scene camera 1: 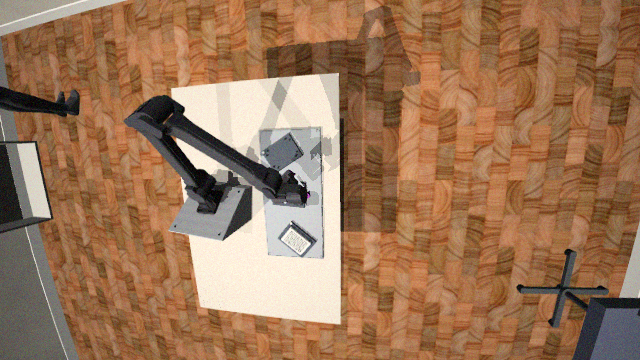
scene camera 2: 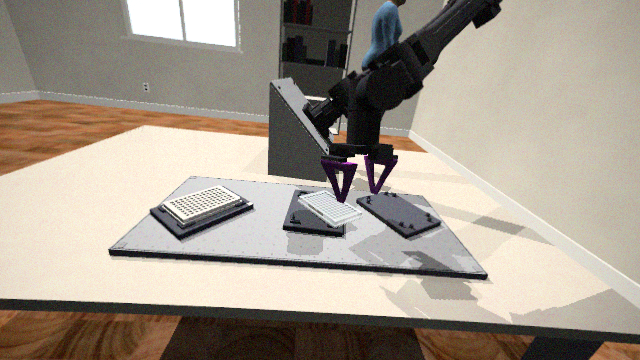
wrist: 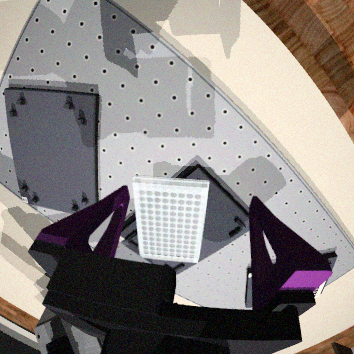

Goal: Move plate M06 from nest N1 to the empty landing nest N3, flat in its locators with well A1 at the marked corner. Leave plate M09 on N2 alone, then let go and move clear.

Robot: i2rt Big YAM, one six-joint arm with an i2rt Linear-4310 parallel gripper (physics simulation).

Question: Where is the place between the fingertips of my gripper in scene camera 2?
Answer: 358,197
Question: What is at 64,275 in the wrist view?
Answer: My gripper.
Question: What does my gripper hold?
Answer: Nothing.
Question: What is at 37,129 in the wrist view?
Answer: A black nest.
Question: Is my gripper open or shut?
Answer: Open.
